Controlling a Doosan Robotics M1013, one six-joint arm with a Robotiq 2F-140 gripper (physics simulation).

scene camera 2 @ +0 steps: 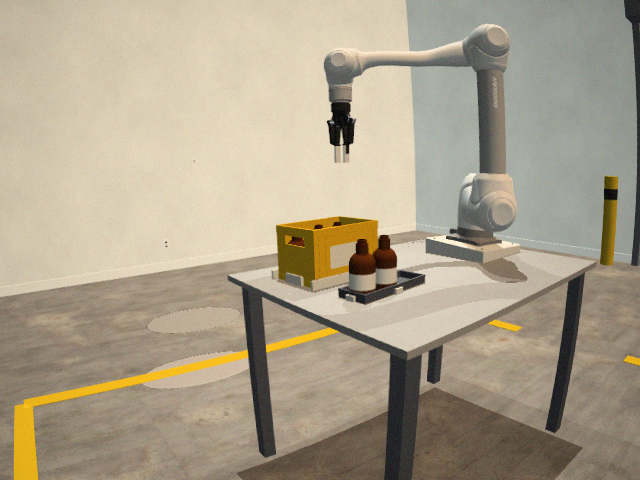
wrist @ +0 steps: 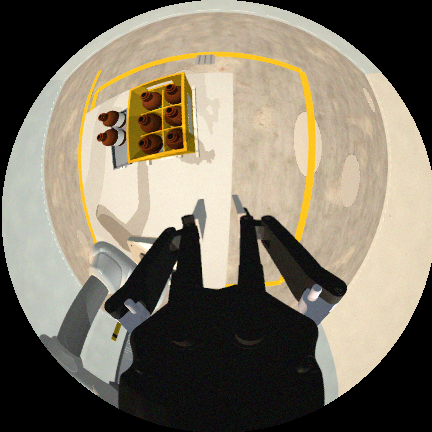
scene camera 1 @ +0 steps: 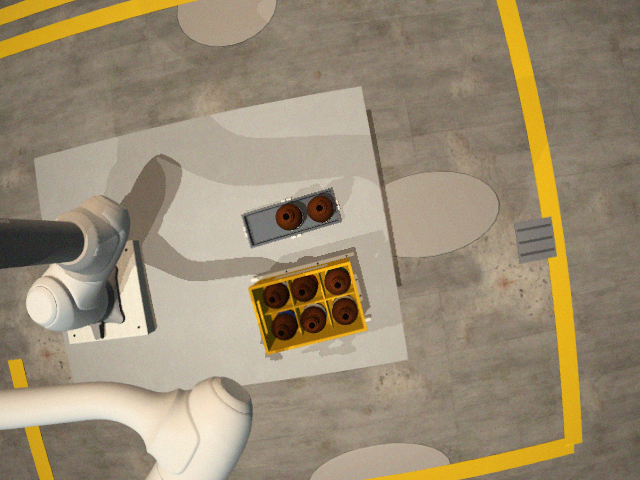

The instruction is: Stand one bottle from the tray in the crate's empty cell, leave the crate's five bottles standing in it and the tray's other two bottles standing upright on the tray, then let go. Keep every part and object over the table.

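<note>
The yellow crate stands on the table. In scene camera 1 and the wrist view each of its cells holds a brown bottle, in two rows of three. The grey tray lies beside the crate and holds two upright bottles: one bottle near its middle and another bottle at its end. My gripper is open with nothing between its fingers. It hangs high above the table's edge region, to the side of the crate. In scene camera 1 the gripper does not show.
The table bears the arm's base plate. Low pale blocks sit against the crate and tray. The forearm reaches out past the table's long edge. A yellow bollard stands behind the table.
</note>
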